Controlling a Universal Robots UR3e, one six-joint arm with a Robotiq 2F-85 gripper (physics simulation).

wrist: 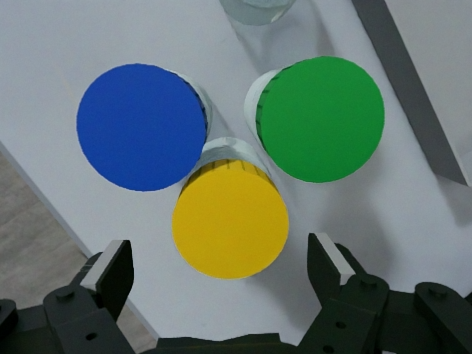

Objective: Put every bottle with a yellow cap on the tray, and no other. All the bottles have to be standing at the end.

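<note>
The yellow-capped bottle (230,220) stands upright, seen from above, in the lower middle of the wrist view. A blue-capped bottle (142,127) stands behind it to the left, and a green-capped bottle (321,119) behind it to the right; the yellow and blue caps touch or nearly touch in the view. My gripper (220,255) is open, with one finger at each side of the yellow cap and nothing held. Part of the tray (417,100) shows at the upper right. How high the fingertips are above the cap is hard to tell.
The lower part of another clear bottle (257,10) shows at the top edge, behind the blue and green caps; its cap is out of view. The table's edge (50,205) runs along the lower left, with wooden floor (25,235) beyond it.
</note>
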